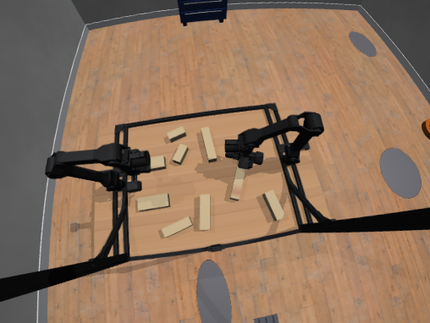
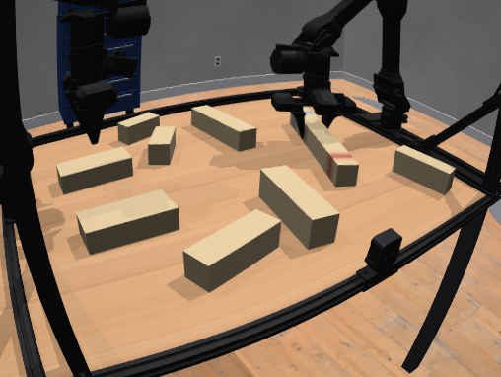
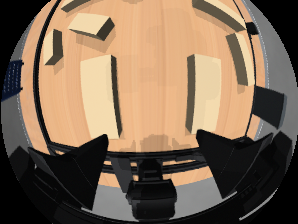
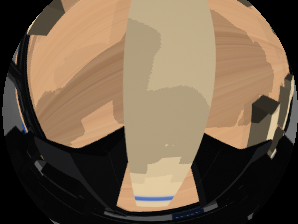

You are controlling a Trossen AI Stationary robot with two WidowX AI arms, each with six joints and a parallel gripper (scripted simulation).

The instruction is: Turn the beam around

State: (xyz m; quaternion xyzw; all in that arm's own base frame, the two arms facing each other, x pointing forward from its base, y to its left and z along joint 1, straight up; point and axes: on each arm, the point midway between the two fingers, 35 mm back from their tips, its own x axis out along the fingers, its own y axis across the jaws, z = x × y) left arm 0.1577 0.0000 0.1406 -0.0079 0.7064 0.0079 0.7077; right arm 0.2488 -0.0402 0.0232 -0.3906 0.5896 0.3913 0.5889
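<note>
My right gripper is now 5 cm past the beam, 2 cm to the right of it and 2 cm above it.
</note>
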